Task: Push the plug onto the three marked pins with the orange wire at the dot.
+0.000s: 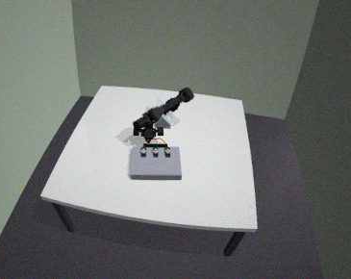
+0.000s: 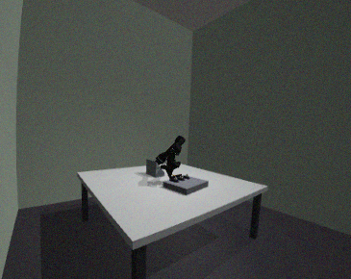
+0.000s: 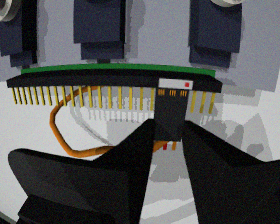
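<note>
Now: the white band 3 cm ahead of my gripper tip. From my gripper tip the other things lie so: grey printed holder 18 cm ahead, 7 cm to the left, 5 cm below; red dot 3 cm ahead.
</note>
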